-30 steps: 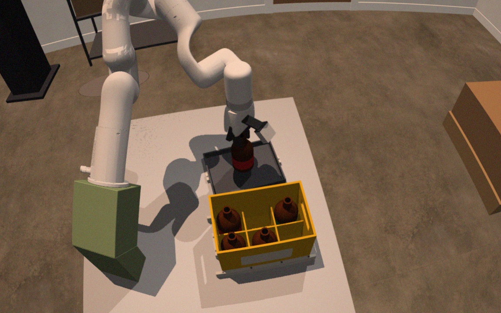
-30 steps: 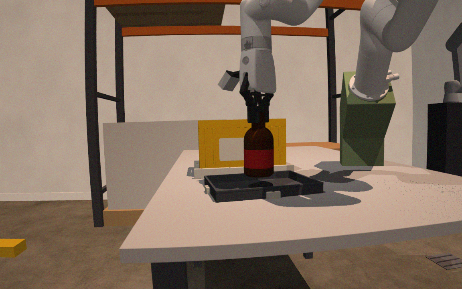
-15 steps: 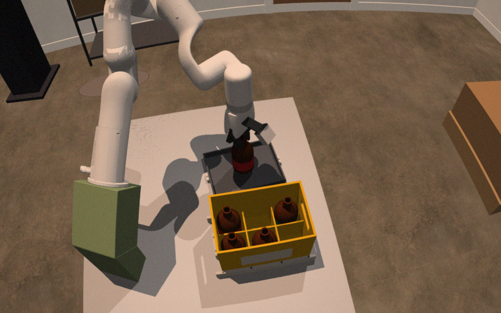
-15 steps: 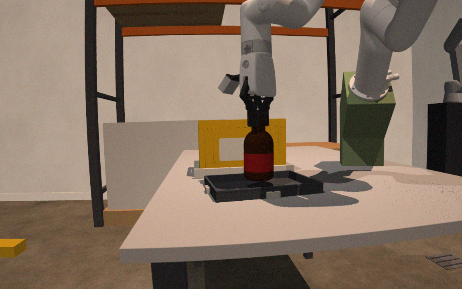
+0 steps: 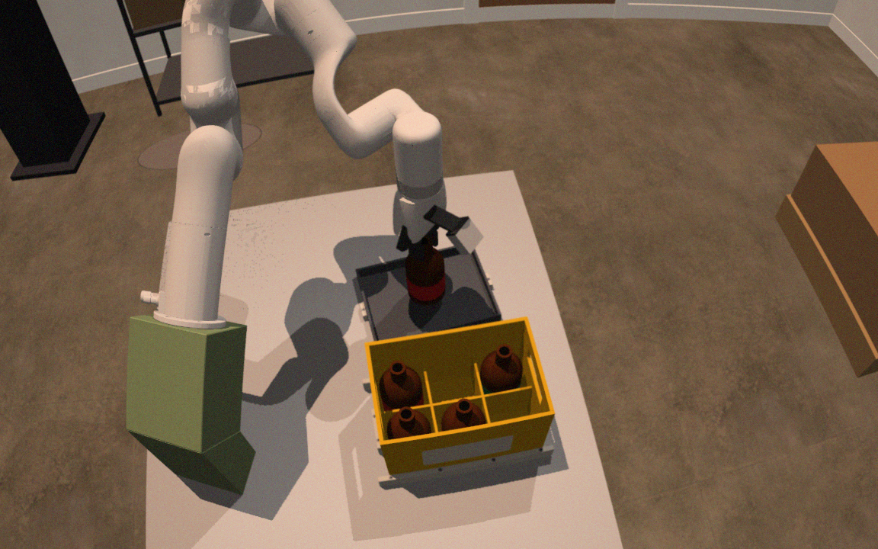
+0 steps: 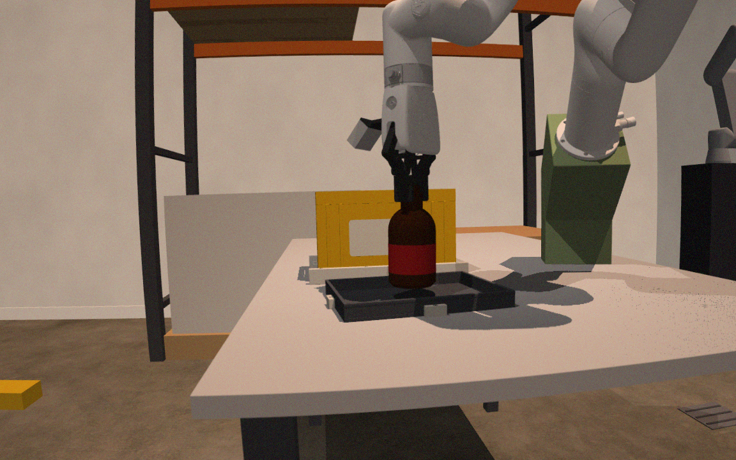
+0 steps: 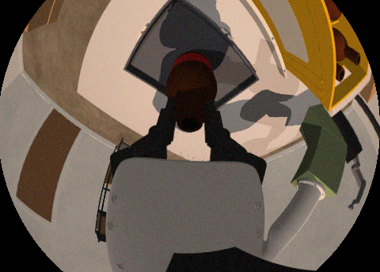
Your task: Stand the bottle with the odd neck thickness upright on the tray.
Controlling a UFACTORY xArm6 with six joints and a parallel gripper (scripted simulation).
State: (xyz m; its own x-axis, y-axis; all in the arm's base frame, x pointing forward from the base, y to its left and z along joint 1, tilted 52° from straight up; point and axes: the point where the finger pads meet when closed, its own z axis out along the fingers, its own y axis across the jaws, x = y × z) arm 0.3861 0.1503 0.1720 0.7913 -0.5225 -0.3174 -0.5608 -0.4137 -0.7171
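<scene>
Now: the glass bottle 7 cm below my hand. Also, from my hand: yellow crate 27 cm to the right, 9 cm below, 5 cm ahead; then dark tray 16 cm below.
</scene>
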